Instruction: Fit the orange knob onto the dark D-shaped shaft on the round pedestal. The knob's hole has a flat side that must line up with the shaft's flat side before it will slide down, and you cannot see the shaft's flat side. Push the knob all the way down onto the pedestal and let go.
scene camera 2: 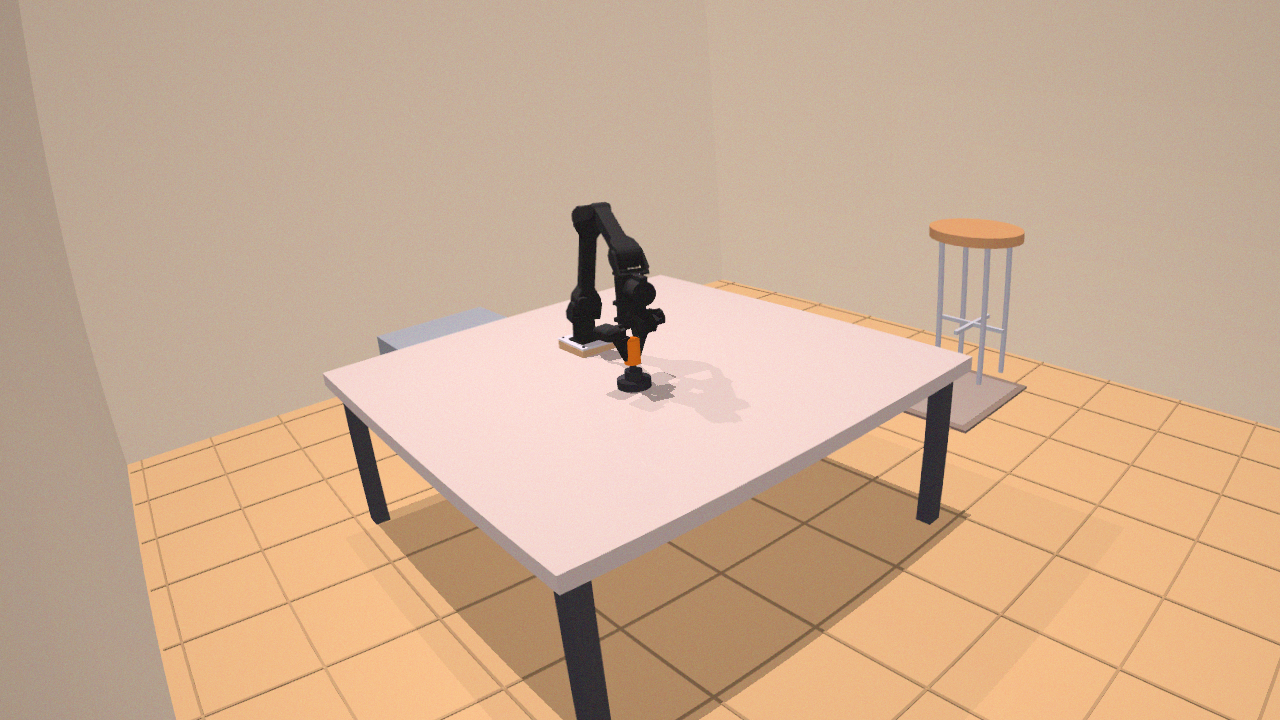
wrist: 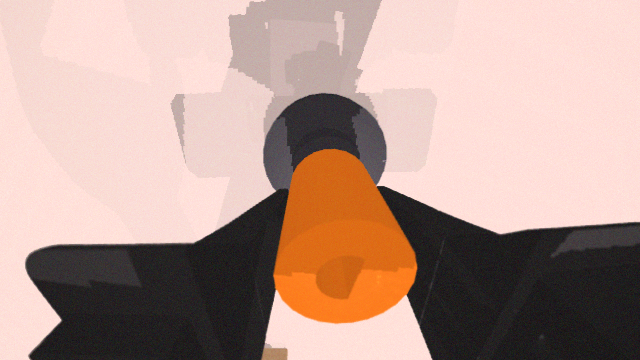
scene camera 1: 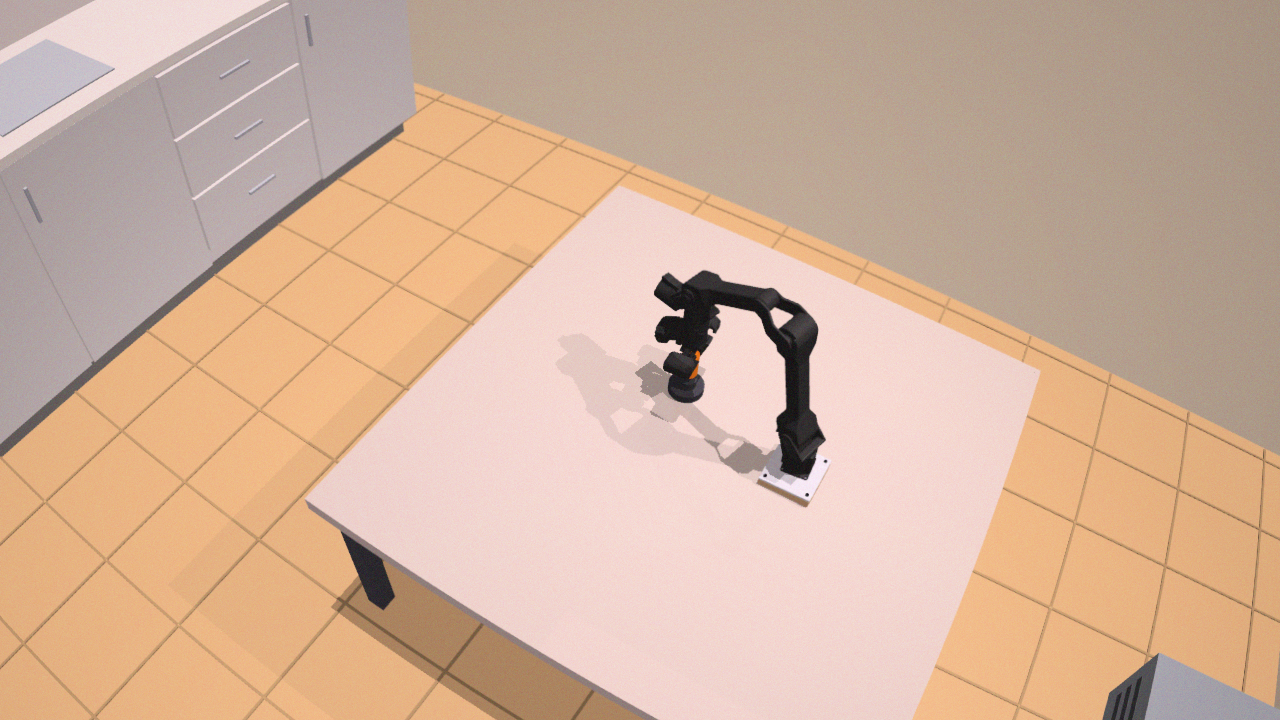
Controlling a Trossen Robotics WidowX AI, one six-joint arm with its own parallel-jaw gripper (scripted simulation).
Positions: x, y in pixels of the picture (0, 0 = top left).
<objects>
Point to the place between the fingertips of my gripper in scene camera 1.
688, 369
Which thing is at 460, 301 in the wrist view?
My gripper.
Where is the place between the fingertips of my gripper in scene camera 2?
632, 358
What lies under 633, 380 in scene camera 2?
A pedestal.
</objects>
